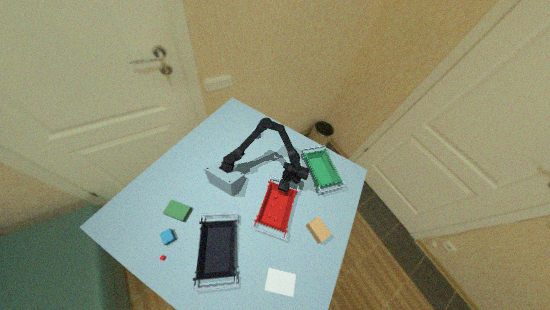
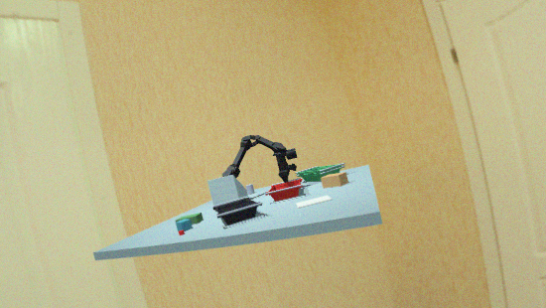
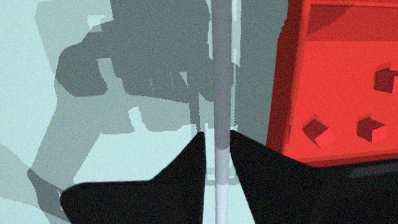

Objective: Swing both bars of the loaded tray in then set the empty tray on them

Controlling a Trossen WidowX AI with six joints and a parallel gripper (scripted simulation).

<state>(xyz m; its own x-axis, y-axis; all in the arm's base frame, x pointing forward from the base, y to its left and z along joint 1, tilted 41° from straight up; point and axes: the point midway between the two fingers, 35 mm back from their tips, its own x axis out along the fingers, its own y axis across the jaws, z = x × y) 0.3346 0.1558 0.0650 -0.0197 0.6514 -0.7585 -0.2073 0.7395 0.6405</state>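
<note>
The black tray is 52 cm to the right of my gripper tip, 12 cm behind it and 1 cm above it. Round my gripper tip: white plate (49 cm to the right, 24 cm ahead, 4 cm below); then small grey cylinder (37 cm behind, 24 cm to the left); then tan block (32 cm ahead, 15 cm to the right, 1 cm below).
</note>
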